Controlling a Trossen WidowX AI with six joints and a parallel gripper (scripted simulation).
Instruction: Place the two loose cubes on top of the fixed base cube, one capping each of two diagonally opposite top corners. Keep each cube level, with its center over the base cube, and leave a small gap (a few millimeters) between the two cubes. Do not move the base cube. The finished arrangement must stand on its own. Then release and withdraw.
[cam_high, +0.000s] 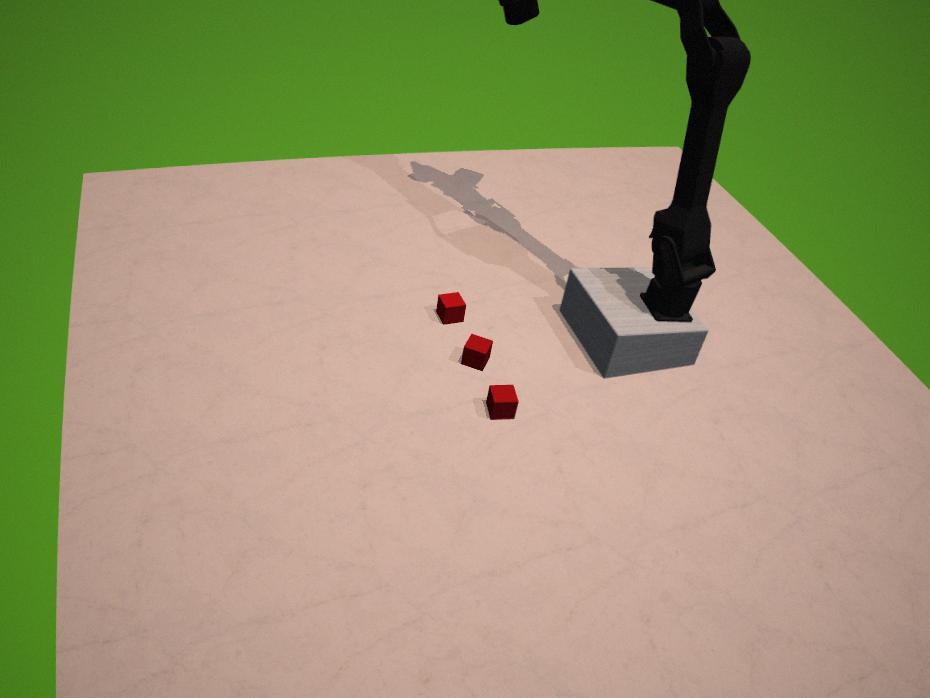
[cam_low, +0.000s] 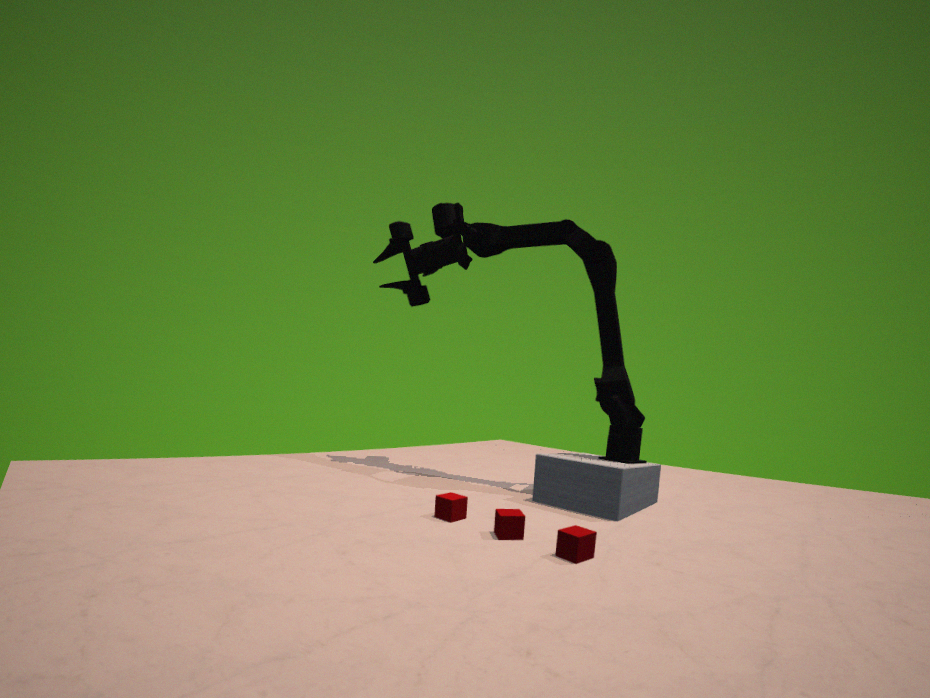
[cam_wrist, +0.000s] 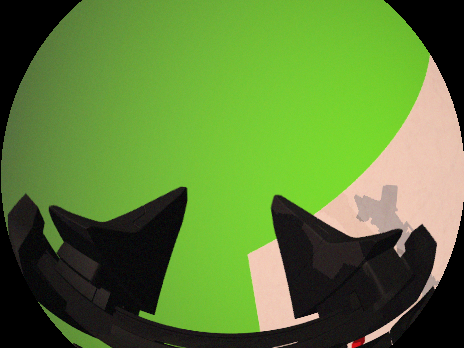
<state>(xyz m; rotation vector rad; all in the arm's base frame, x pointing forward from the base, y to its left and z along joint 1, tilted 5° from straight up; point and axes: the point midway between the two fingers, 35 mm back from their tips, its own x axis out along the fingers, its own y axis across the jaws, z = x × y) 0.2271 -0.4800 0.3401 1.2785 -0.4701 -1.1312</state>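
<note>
Right now my gripper tip is 90 mm short of the cube, 420 mm to the right of it and 400 mm above it.
</note>
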